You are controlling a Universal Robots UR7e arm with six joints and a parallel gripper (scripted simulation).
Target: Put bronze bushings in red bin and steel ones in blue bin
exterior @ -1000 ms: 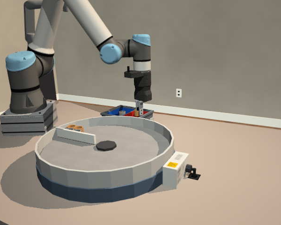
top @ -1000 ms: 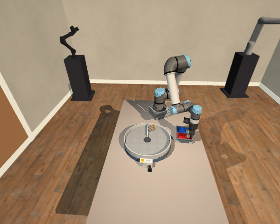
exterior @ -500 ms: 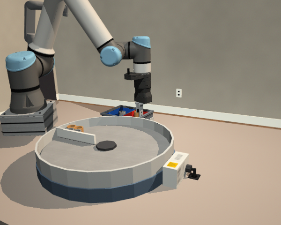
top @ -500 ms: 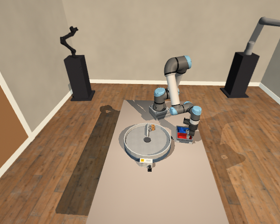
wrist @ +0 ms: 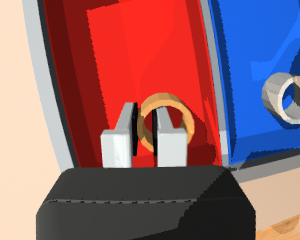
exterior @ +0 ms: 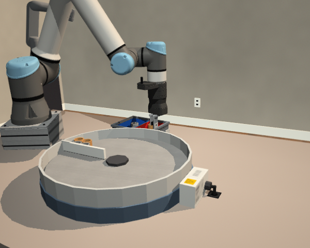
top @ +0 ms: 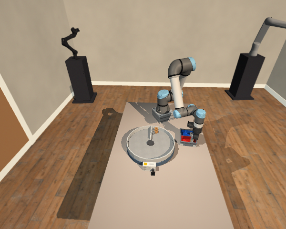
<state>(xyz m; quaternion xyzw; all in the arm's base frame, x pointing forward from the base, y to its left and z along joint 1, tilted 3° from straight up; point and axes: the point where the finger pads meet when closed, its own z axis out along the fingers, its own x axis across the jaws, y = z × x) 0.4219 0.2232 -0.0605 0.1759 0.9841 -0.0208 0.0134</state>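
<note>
Right now the bin is 50 mm behind my hand, 30 mm to the right of it and 10 mm below it. From my hand the other things lie so: round turntable: 50 mm ahead, 390 mm to the right, 20 mm above.
</note>
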